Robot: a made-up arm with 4 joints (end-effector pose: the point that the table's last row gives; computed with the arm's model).
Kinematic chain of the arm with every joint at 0, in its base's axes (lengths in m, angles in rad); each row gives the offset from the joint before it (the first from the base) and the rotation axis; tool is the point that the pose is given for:
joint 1: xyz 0 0 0.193 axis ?
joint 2: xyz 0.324 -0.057 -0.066 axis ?
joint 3: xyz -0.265 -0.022 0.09 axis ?
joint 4: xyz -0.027 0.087 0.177 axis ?
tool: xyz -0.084 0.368 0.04
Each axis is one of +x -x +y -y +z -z.
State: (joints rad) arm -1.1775 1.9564 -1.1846 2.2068
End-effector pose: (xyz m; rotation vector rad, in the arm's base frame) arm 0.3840 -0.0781 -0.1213 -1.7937 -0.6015 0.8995
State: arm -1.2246 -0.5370 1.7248 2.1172
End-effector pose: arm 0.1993 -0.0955 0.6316 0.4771 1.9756 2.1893
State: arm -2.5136 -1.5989 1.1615 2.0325
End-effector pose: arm -0.3178 0.0290 0.7277 -0.1537 2.1519 1.7234
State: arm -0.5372 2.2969 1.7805 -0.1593
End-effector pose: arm 0.7664 0.3021 0.6197 0.4811 2.1689 1.7465
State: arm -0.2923 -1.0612 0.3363 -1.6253
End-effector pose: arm 0.3539 0.5377 0.4530 -0.3778 -1.6501 -0.8566
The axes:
joint 1: -z
joint 2: +z
joint 3: +x
joint 4: +y

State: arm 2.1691 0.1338 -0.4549 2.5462
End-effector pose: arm 0.2808 -0.2676 0.1887 -2.3314 -1.6786 1.0966
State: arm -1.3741 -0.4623 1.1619 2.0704
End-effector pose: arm 0.0289 0.1025 0.7266 -0.1842 2.1780 1.7327
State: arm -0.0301 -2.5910 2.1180 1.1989
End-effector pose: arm 0.2957 0.5182 0.4652 1.0973 -1.4231 -0.5748
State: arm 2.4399 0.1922 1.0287 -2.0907
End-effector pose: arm 0.0039 -0.0315 0.6502 1.6047 1.5361 1.6193
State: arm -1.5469 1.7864 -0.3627 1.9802
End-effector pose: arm 0.3755 -0.1141 0.2782 -2.3940 -0.5243 1.6319
